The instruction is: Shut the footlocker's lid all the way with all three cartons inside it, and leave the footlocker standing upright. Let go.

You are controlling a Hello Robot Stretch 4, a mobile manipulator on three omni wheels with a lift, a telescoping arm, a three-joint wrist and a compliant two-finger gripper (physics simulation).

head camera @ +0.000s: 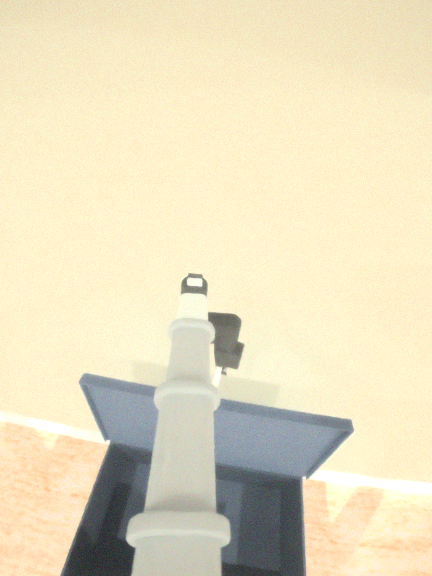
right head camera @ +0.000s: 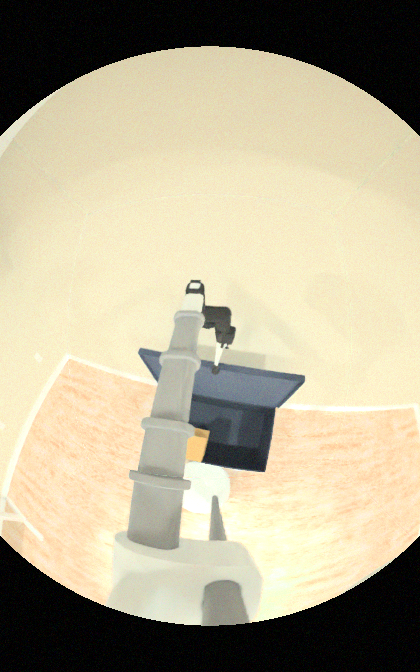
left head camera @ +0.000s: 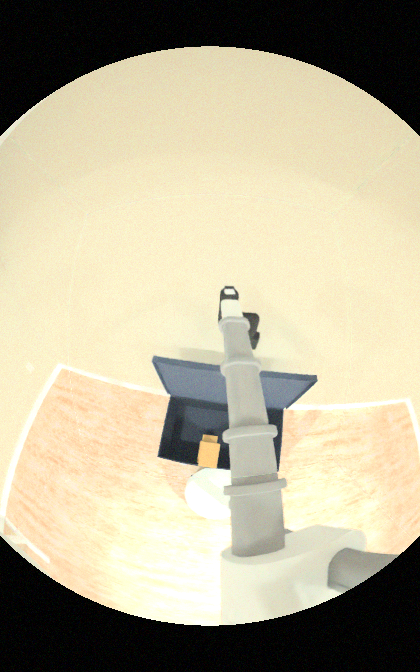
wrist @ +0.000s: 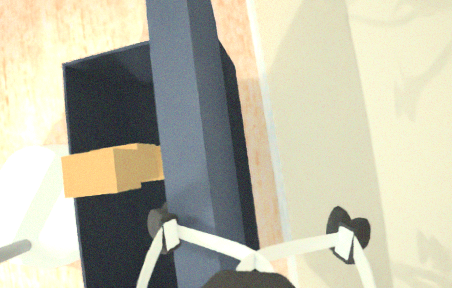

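The dark blue footlocker [head camera: 294, 525] [left head camera: 166, 427] [right head camera: 270, 437] [wrist: 115, 65] stands upright on the floor. Its lid [head camera: 270, 435] [left head camera: 195, 382] [right head camera: 250, 387] [wrist: 182, 100] is raised, roughly upright. An orange carton [left head camera: 208, 453] [right head camera: 198, 446] [wrist: 90, 175] is inside near the front wall. More orange carton surface [wrist: 152, 157] shows behind it, partly hidden by the lid. I cannot make out three separate cartons. My gripper [right head camera: 218, 361] [wrist: 251, 221] is open near the lid's top edge, one fingertip on the inner side and the other beyond the outer side, holding nothing.
My telescoping arm [head camera: 182, 460] [left head camera: 247, 425] [right head camera: 165, 430] extends over the footlocker and hides part of it. My white round base [left head camera: 207, 492] [right head camera: 205, 487] is close to the footlocker's front. A pale wall with a white skirting [head camera: 370, 482] stands behind it.
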